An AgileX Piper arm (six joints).
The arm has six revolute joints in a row. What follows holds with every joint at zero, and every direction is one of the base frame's. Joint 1 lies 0.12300 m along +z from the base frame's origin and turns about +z. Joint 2 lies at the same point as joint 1 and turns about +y. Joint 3 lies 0.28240 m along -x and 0.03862 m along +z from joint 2 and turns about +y. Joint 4 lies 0.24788 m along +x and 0.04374 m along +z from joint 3 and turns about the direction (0.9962, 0, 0.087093). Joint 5 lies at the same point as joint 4 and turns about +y. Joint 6 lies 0.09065 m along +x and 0.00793 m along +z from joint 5 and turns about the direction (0.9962, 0, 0.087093). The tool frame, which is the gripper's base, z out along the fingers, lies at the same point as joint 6; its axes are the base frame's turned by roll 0.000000, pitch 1.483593 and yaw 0.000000 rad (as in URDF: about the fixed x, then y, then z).
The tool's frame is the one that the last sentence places.
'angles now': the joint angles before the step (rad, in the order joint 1, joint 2, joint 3, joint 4, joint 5, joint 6). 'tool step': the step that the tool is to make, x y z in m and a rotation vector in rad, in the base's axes. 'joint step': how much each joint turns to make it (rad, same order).
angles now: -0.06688 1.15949 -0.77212 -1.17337 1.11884 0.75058
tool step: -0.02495 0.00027 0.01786 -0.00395 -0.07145 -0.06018
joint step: 0.00165 -0.10143 -0.00003 0.01773 0.06666 -0.00420
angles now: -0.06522 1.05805 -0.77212 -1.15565 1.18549 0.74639
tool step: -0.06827 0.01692 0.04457 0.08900 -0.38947 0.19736
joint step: 0.00003 -0.37733 -0.00002 0.15671 -0.17715 -0.09781
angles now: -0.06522 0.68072 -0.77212 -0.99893 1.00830 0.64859
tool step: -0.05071 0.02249 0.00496 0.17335 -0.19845 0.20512
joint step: -0.00009 -0.25063 -0.00002 0.33359 -0.06155 -0.16889
